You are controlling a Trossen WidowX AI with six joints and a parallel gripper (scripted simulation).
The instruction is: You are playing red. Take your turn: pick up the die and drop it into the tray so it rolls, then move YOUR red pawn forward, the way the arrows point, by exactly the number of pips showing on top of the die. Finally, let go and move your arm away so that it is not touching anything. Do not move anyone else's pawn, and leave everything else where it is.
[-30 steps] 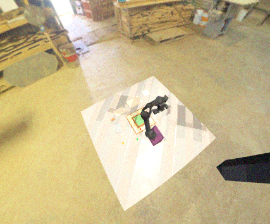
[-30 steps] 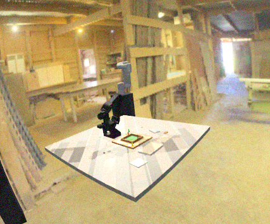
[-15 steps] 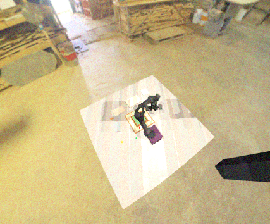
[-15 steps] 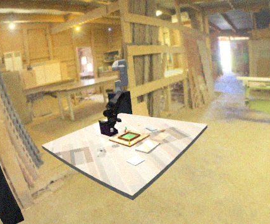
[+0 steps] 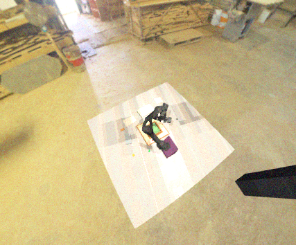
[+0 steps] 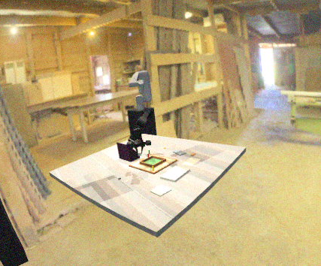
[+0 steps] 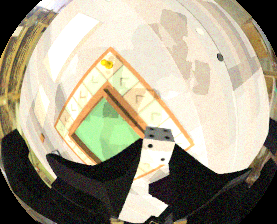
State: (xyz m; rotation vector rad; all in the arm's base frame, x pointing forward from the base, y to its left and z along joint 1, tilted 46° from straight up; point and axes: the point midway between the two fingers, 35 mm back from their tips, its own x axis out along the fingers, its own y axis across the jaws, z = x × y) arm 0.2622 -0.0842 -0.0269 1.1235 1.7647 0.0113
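Now: gripper tip 17 cm to the right of the red pawn, 11 cm past it and 9 cm above it. Also, from my gripper tip: white die right at my gripper tip; then green tray 11 cm to the left, 11 cm below, 1 cm ahead; then yellow pawn 13 cm ahead, 9 cm below, 1 cm to the left.
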